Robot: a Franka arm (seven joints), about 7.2 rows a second.
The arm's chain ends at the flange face. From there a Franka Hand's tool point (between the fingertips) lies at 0.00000 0.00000 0.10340 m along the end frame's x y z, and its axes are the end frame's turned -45 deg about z.
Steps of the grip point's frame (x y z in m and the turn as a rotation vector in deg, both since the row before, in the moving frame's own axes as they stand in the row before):
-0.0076 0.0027 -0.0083 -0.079 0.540 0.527
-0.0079 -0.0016 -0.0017 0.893 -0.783 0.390
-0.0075 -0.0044 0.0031 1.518 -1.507 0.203
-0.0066 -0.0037 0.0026 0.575 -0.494 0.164
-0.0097 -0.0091 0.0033 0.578 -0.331 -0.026
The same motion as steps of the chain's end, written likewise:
-0.0043 0.0079 -0.0083 0.326 0.438 0.527
-0.0046 0.0046 -0.0017 0.078 -1.185 0.390
-0.0046 0.0022 0.0032 0.008 -2.139 0.203
-0.0059 0.0022 0.0026 0.057 -0.756 0.164
-0.0121 0.0007 0.0033 0.175 -0.643 -0.026

